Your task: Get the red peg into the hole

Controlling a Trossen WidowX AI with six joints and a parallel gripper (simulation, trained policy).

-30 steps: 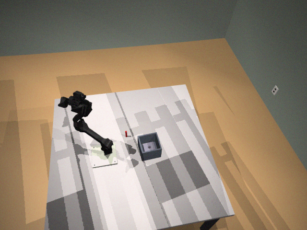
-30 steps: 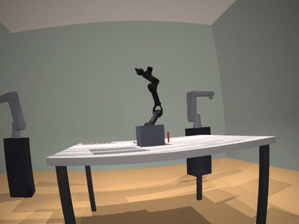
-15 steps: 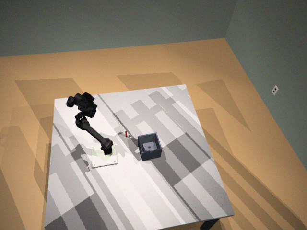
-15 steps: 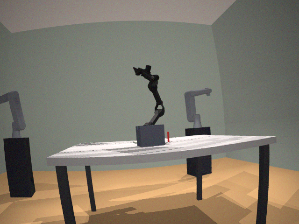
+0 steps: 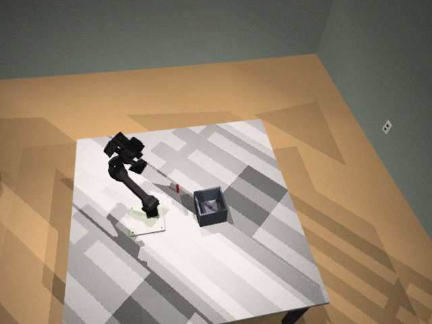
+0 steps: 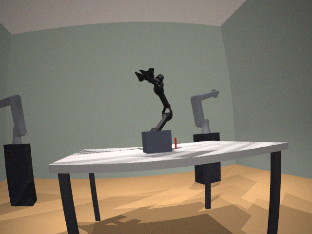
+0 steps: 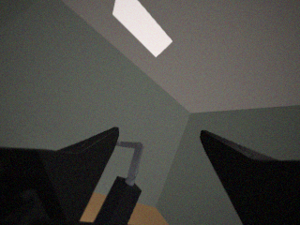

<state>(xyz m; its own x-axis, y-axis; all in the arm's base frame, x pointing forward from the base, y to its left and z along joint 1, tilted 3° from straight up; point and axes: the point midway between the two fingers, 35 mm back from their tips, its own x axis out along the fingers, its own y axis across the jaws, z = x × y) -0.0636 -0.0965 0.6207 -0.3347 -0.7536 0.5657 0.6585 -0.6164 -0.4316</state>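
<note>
Now: the red peg 27 cm ahead of my gripper tip, 19 cm to the left of it and 61 cm below it. The rest, counted from my gripper tip: plate (41 cm ahead, 1 cm to the right, 61 cm below).
</note>
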